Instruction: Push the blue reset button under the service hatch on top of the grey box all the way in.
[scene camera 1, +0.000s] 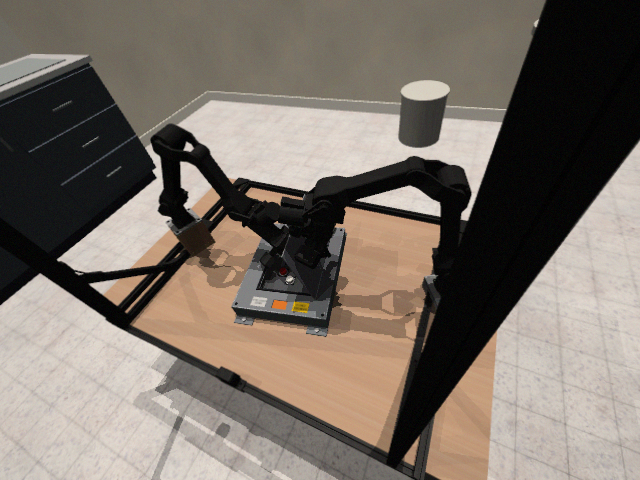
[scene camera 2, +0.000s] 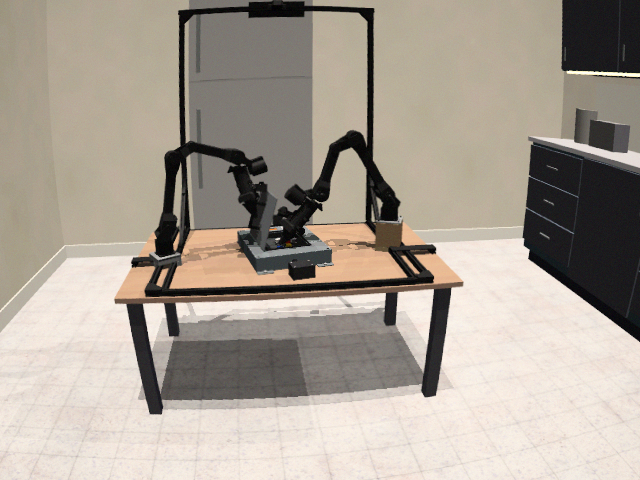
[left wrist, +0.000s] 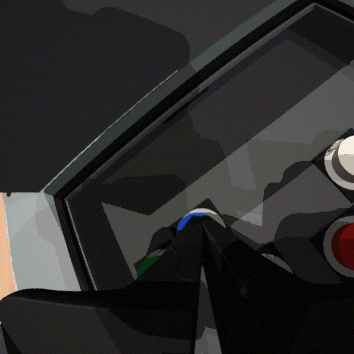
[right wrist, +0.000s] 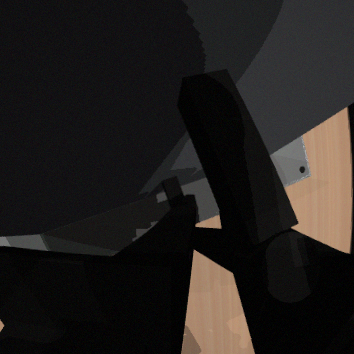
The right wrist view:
my right gripper: 206, 203
dark service hatch: 109, 109
